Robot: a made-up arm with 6 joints. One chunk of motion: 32 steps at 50 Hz.
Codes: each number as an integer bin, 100 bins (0 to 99) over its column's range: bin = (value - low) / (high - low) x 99, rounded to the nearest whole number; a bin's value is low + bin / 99 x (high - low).
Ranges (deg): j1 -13..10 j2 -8..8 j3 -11..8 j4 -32..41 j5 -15..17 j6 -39..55
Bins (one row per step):
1: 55 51 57 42 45 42
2: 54 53 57 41 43 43
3: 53 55 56 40 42 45
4: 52 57 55 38 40 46
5: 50 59 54 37 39 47
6: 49 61 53 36 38 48
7: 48 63 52 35 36 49
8: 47 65 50 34 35 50
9: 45 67 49 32 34 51
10: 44 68 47 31 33 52
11: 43 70 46 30 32 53
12: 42 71 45 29 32 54
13: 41 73 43 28 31 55
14: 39 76 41 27 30 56
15: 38 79 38 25 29 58
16: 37 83 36 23 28 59
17: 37 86 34 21 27 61
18: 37 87 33 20 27 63
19: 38 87 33 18 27 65
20: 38 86 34 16 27 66
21: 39 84 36 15 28 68
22: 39 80 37 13 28 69
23: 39 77 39 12 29 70
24: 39 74 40 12 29 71
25: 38 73 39 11 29 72
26: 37 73 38 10 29 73
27: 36 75 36 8 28 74
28: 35 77 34 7 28 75
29: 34 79 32 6 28 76
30: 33 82 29 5 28 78
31: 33 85 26 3 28 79
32: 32 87 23 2 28 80
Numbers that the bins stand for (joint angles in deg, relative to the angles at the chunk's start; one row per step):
1: -0.22 0.24 -0.06 -1.03 -0.45 0.88
2: -0.45 0.57 -0.06 -1.77 -1.10 1.83
3: -0.69 0.89 -0.25 -2.51 -1.42 3.73
4: -0.92 1.21 -0.44 -3.98 -2.07 4.68
5: -1.38 1.54 -0.64 -4.72 -2.39 5.63
6: -1.62 1.86 -0.83 -5.45 -2.72 6.58
7: -1.85 2.18 -1.02 -6.19 -3.36 7.53
8: -2.08 2.51 -1.40 -6.93 -3.69 8.47
9: -2.55 2.83 -1.60 -8.40 -4.01 9.42
10: -2.78 2.99 -1.98 -9.14 -4.33 10.37
11: -3.01 3.31 -2.17 -9.88 -4.66 11.32
12: -3.24 3.47 -2.36 -10.62 -4.66 12.27
13: -3.47 3.80 -2.75 -11.35 -4.98 13.22
14: -3.94 4.28 -3.13 -12.09 -5.30 14.17
15: -4.17 4.77 -3.71 -13.57 -5.63 16.07
16: -4.40 5.41 -4.09 -15.04 -5.95 17.02
17: -4.40 5.90 -4.47 -16.52 -6.27 18.92
18: -4.40 6.06 -4.67 -17.25 -6.27 20.82
19: -4.17 6.06 -4.67 -18.73 -6.27 22.72
20: -4.17 5.90 -4.47 -20.20 -6.27 23.67
21: -3.94 5.58 -4.09 -20.94 -5.95 25.57
22: -3.94 4.93 -3.90 -22.41 -5.95 26.52
23: -3.94 4.44 -3.52 -23.15 -5.63 27.46
24: -3.94 3.96 -3.32 -23.15 -5.63 28.41
25: -4.17 3.80 -3.52 -23.89 -5.63 29.36
26: -4.40 3.80 -3.71 -24.63 -5.63 30.31
27: -4.64 4.12 -4.09 -26.10 -5.95 31.26
28: -4.87 4.44 -4.47 -26.84 -5.95 32.21
29: -5.10 4.77 -4.86 -27.58 -5.95 33.16
30: -5.33 5.25 -5.43 -28.31 -5.95 35.06
31: -5.33 5.74 -6.01 -29.79 -5.95 36.01
32: -5.57 6.06 -6.59 -30.53 -5.95 36.96

